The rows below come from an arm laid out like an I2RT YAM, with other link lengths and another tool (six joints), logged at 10 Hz.
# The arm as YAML. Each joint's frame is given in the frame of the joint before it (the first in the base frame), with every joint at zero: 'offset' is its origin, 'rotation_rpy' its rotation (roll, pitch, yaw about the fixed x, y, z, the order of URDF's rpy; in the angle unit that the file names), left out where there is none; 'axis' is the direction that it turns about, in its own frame. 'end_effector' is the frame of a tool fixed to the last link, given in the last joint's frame.
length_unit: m
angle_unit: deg
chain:
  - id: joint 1
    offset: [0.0, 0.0, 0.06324]
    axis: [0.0, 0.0, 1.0]
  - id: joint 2
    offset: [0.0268, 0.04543, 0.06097]
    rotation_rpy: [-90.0, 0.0, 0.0]
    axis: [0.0, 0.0, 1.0]
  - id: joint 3
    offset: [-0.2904, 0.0, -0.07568]
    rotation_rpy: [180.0, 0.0, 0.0]
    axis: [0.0, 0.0, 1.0]
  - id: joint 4
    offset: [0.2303, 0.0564, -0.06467]
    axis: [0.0, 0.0, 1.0]
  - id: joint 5
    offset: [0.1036, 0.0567, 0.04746]
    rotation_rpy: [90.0, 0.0, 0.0]
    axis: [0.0, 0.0, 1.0]
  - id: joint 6
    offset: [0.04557, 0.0, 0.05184]
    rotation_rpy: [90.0, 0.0, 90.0]
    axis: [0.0, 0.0, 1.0]
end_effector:
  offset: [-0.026, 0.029, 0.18]
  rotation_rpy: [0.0, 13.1, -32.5]
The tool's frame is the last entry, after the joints.
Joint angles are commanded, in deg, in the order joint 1, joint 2, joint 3, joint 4, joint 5, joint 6. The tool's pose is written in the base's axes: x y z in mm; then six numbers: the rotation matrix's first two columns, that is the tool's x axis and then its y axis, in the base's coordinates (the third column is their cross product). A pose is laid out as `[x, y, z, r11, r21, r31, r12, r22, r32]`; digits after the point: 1 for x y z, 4 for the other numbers.
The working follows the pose.
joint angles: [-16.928 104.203 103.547 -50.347 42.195 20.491]
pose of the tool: [441.4, -279.6, 222.8, -0.4968, -0.4274, 0.7553, -0.8562, 0.0995, -0.5069]
Where each joint sits with the arm in this pose, in the base's axes (m; each line is computed from the numbers above, not from the rounded line before):
joint 1: 0.0000 0.0000 0.0632
joint 2: 0.0389 0.0357 0.1242
joint 3: 0.0850 -0.0575 0.4057
joint 4: 0.3248 -0.0629 0.4595
joint 5: 0.4155 -0.1401 0.4147
joint 6: 0.3883 -0.1638 0.3558
the tool: 0.4414 -0.2796 0.2228

